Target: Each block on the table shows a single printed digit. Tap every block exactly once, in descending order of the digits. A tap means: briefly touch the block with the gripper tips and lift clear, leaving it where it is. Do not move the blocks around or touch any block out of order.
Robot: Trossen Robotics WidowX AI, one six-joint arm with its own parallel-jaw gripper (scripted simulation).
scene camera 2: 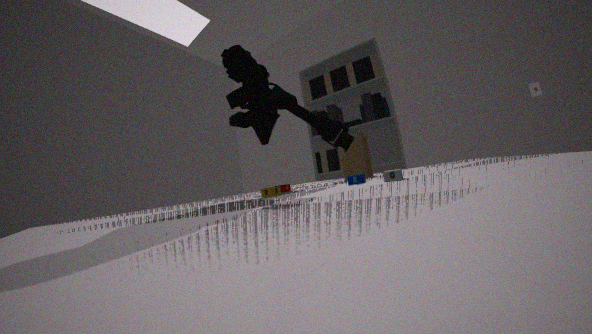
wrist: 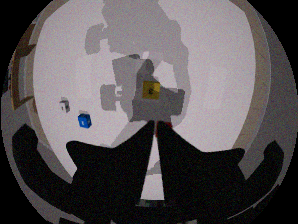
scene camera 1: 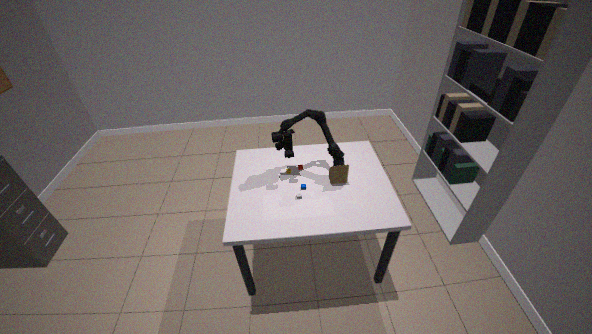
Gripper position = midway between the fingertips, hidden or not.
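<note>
Nothing is held by my gripper (scene camera 2: 264,144) (wrist: 155,124), which is shut; the wrist view shows it as well as scene camera 2.
</note>
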